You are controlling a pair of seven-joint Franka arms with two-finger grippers.
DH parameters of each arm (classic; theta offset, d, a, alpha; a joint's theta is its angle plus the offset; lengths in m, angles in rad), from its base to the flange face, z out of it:
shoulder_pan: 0 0.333 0 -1.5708
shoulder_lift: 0 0 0 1.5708
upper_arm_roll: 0 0.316 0.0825 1.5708
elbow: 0 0 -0.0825 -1.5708
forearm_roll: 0 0.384 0 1.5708
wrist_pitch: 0 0 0.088 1.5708
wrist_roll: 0 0.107 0 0
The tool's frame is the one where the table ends.
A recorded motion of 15 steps. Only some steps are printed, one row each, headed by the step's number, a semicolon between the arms.
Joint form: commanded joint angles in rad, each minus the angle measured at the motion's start. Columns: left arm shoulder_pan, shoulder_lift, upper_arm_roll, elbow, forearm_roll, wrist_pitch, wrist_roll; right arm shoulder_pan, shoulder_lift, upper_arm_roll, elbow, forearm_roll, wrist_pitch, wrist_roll.
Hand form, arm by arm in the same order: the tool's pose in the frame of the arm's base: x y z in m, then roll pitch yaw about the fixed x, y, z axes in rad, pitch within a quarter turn. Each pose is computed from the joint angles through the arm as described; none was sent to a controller.
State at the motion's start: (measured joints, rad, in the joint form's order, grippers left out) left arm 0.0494 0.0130 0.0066 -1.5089 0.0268 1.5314 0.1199; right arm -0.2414 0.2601 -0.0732 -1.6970 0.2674 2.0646 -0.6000
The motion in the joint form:
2: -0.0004 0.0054 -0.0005 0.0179 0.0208 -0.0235 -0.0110; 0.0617 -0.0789 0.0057 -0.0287 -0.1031 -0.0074 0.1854
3: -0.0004 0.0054 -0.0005 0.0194 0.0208 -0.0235 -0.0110; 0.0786 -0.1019 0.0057 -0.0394 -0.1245 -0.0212 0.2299
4: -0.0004 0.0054 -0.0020 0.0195 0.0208 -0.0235 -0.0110; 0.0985 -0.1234 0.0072 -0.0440 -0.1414 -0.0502 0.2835
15: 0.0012 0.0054 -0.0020 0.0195 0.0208 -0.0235 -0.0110; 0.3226 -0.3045 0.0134 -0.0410 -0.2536 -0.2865 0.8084
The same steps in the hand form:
2: 0.5532 0.0358 0.6463 -3.0944 0.0066 -0.0507; 0.6146 -0.1434 0.4884 -3.0683 -0.1914 0.0964
3: 0.5532 0.0358 0.6470 -3.0942 0.0051 -0.0507; 0.6104 -0.1327 0.4960 -3.0768 -0.1811 0.0799
4: 0.5533 0.0350 0.6471 -3.0943 0.0050 -0.0522; 0.6061 -0.1190 0.5040 -3.0770 -0.1624 0.0573
15: 0.5532 0.0359 0.6471 -3.0943 0.0050 -0.0506; 0.5562 0.0125 0.5880 -3.1080 -0.0792 -0.1907

